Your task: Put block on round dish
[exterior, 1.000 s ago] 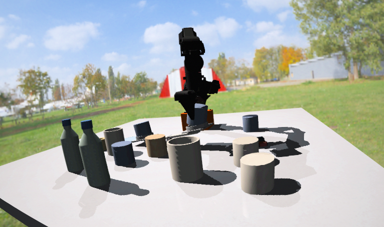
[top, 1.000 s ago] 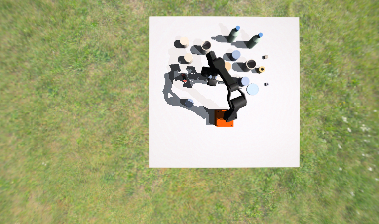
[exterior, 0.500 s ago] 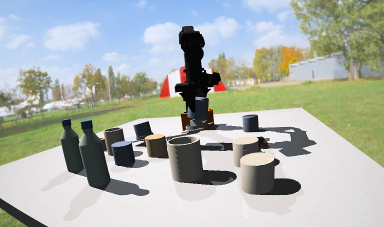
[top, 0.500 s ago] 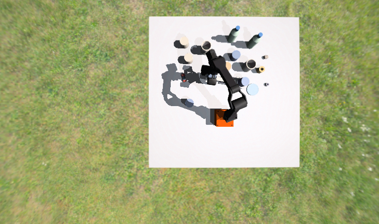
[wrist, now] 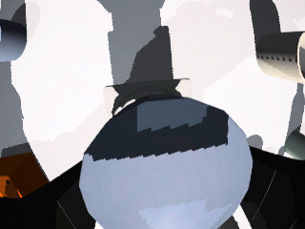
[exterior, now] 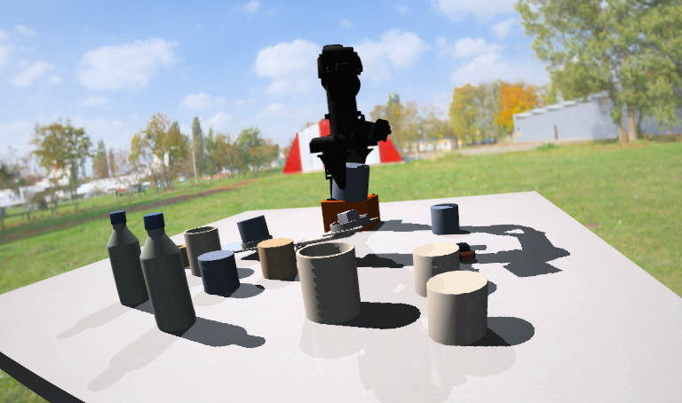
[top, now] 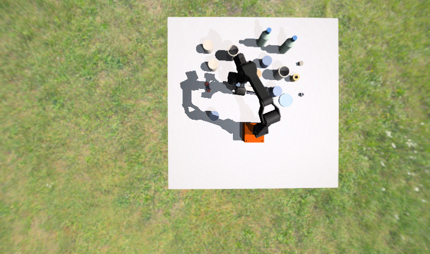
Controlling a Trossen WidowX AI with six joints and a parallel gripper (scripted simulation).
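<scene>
My gripper tip is now 7 cm above the grey block and 1 cm to the left of it. Also, from my gripper tip: red toy car 21 cm to the left, 14 cm below, 4 cm behind; then dark blue cup 29 cm to the right, 9 cm below, 2 cm ahead; then pale blue round dish 39 cm to the right, 15 cm below, 1 cm behind.
</scene>
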